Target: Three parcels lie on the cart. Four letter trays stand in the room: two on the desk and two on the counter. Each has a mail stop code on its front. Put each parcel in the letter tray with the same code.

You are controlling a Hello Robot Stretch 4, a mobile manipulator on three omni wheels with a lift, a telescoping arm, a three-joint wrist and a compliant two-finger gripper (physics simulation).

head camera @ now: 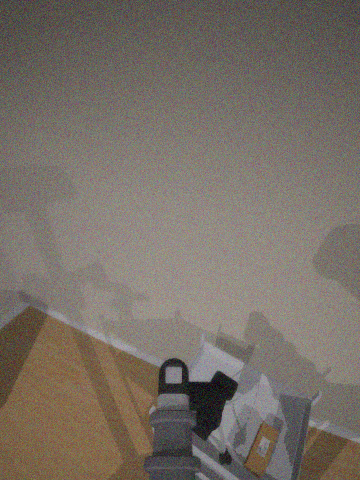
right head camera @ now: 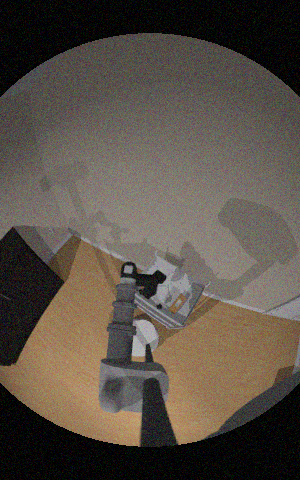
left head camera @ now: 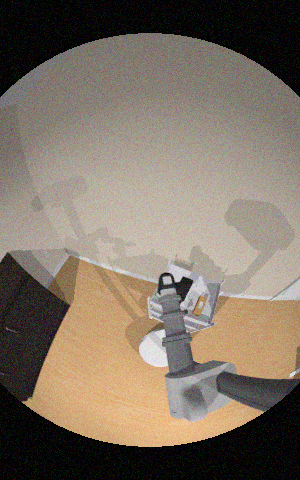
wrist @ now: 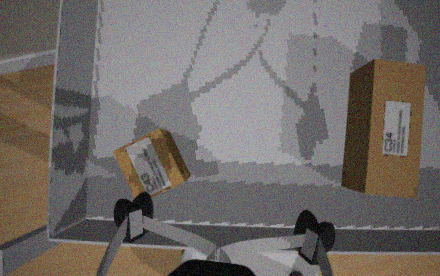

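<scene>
In the wrist view a small brown parcel lies askew at the left of the cart. Its label starts with C; the rest is hard to read. A larger brown parcel, marked C34, lies at the right in the wrist view. A third parcel does not show. My gripper is open and empty above the cart's near edge. Its left fingertip overlaps the small parcel's lower edge in the view; the right fingertip is left of and below the larger parcel. No letter trays show.
A pale wall with shadows stands behind the cart. A dark cabinet with handles stands at the left. A white round object is on the floor in front of the cart, partly behind my arm.
</scene>
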